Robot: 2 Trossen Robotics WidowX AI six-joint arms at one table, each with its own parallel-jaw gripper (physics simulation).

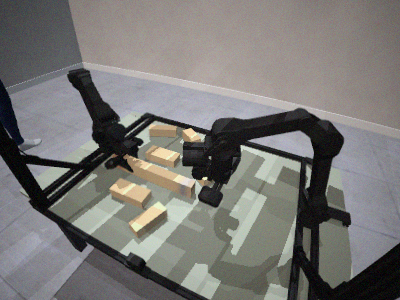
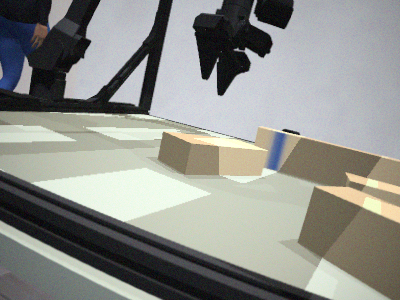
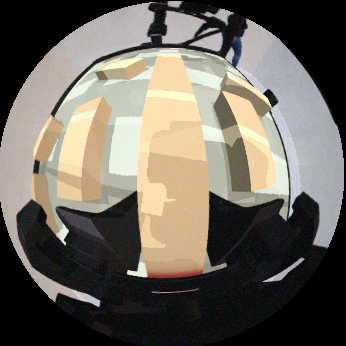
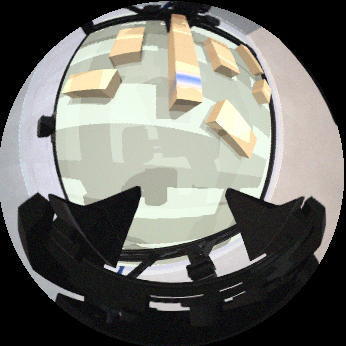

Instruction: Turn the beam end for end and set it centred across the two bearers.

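Seen in the pictures: left gripper, fingertip midpoint: (image 1: 135,169) (image 3: 169,187); right gripper, fingertip midpoint: (image 1: 219,190) (image 2: 212,88) (image 4: 185,191); left arm's base, origin of the base link: (image 1: 106,148); right arm's base, origin of the base link: (image 1: 308,221) (image 2: 45,99) (image 3: 156,44) (image 4: 192,249).
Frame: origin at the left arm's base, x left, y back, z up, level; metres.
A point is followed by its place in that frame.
The long beam (image 1: 162,176) @[x -0.070, y -0.364, z 0.042 m] (image 2: 325,160) @[x -0.034, y -0.371, z 0.019 m] (image 3: 172,150) @[x -0.051, y -0.235, z 0.047 m] (image 4: 184,55) @[x -0.056, y -0.392, z 0.045 m] lies low over the table, its blue-banded end towards the right arm and its red band at the left gripper. Whether it touches the table is unclear. My left gripper (image 1: 122,162) (image 3: 169,187) @[x -0.051, y -0.215, z 0.000 m] is shut on the beam near the red end. Two similar blocks, apparently the bearers, lie parallel to the beam: one (image 1: 162,156) @[x 0.055, y -0.284, z 0.019 m] (image 3: 70,155) @[x 0.072, y -0.253, z 0.019 m] (image 4: 221,56) @[x 0.058, y -0.308, z 0.019 m] behind it, one (image 1: 130,192) @[x -0.175, y -0.289, z 0.019 m] (image 3: 255,145) @[x -0.157, y -0.258, z 0.019 m] (image 4: 127,46) @[x -0.159, y -0.327, z 0.019 m] in front. My right gripper (image 1: 206,182) (image 2: 213,86) @[x -0.080, y -0.595, z 0.091 m] (image 4: 185,191) @[x -0.080, y -0.595, z 0.091 m] is open and empty, raised beyond the blue end.
A loose block (image 1: 148,219) @[x -0.243, y -0.416, z 0.025 m] (image 4: 92,82) @[x -0.209, y -0.425, z 0.025 m] lies at the front. Another block (image 2: 212,155) @[x 0.125, y -0.507, z 0.006 m] (image 4: 232,127) @[x 0.051, y -0.515, z 0.019 m] lies beside the blue end. Two more, a long block (image 1: 162,131) @[x 0.234, y -0.172, z 0.014 m] (image 4: 249,60) @[x 0.240, y -0.184, z 0.007 m] and a small block (image 1: 191,135) @[x 0.252, y -0.332, z 0.028 m] (image 4: 261,91) @[x 0.214, y -0.359, z 0.024 m], lie at the back. A black frame (image 1: 304,200) edges the table.
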